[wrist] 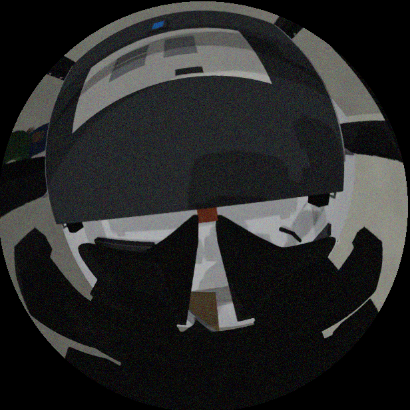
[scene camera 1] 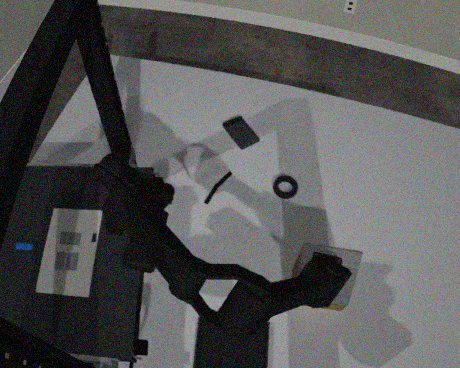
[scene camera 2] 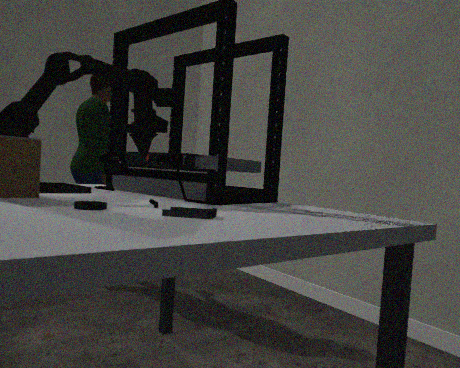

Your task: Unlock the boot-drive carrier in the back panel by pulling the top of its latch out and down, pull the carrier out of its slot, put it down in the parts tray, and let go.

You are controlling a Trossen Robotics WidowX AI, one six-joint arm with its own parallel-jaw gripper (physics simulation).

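Places are measured from the arm's base along level axes (x ahead, y left, z up), in metres.
Where they show: gripper, between the fingertips: [scene camera 2: 143,155]; arm's base, origin of its link: [scene camera 1: 323,268] [scene camera 2: 13,150].
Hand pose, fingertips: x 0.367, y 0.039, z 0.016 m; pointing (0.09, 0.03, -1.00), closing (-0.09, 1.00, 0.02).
Things, the pixels of their top centre, and the offset from my fingertips. "spot": a spot on its surface instead.
- orange-red latch, a spot on its surface: [scene camera 2: 147,157] spot: 0.014 m ahead, 0.002 m left, 0.004 m down
- dark flat rectangle, a spot on its surface: [scene camera 1: 230,345] spot: 0.211 m back, 0.144 m left, 0.126 m down
- dark block, centre of its top: [scene camera 2: 190,208] [scene camera 1: 241,130] 0.097 m back, 0.444 m right, 0.114 m down
- black ring, centre of its top: [scene camera 2: 90,202] [scene camera 1: 285,185] 0.253 m back, 0.293 m right, 0.118 m down
- thin bent black piece, a spot on its surface: [scene camera 2: 153,202] [scene camera 1: 217,187] spot: 0.080 m back, 0.245 m right, 0.122 m down
The dark server chassis [scene camera 1: 30,200] [wrist: 150,150] sits in the black rack. The orange-red latch [scene camera 2: 147,157] [wrist: 207,215] shows at the chassis's back edge. My gripper [scene camera 2: 145,156] [wrist: 206,219] points down, with its fingertips against both sides of the latch, shut on it. The rest of the carrier is hidden under the chassis edge in the wrist view and too dark to make out in scene camera 2. A dark flat rectangle [scene camera 1: 230,345] [scene camera 2: 65,188], apparently the parts tray, lies on the table near the arm's base.
Black rack posts [scene camera 1: 102,75] [scene camera 2: 222,100] rise beside the arm. A dark block [scene camera 1: 241,132] [scene camera 2: 190,213], a black ring [scene camera 1: 276,186] [scene camera 2: 90,205] and a thin bent black piece [scene camera 1: 217,187] [scene camera 2: 153,203] [wrist: 290,233] lie on the table. The arm stands on a wooden block [scene camera 2: 20,167].
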